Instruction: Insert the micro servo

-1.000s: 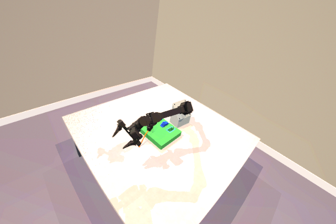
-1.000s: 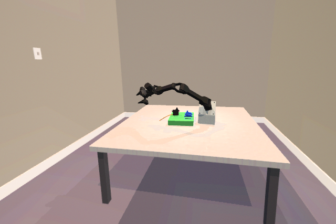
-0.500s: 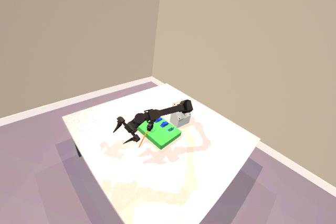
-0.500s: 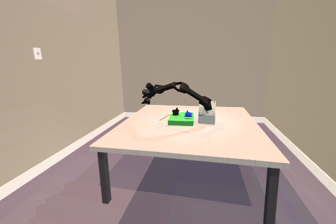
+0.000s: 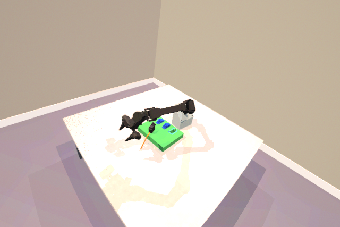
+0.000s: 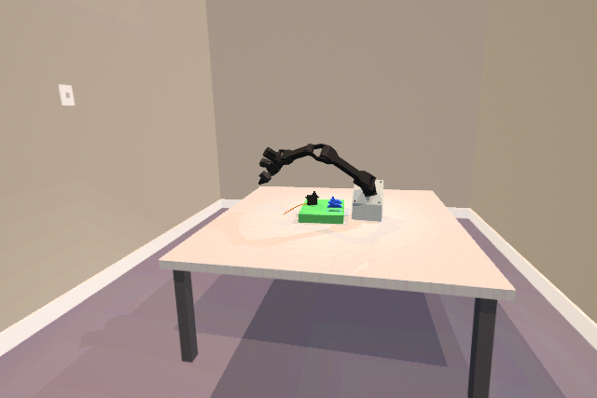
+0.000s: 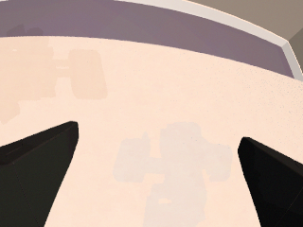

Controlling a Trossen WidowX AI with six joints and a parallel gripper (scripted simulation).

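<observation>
My gripper tip is now 31 cm past the green deck, 3 cm to the right of it and 17 cm above it.
</observation>
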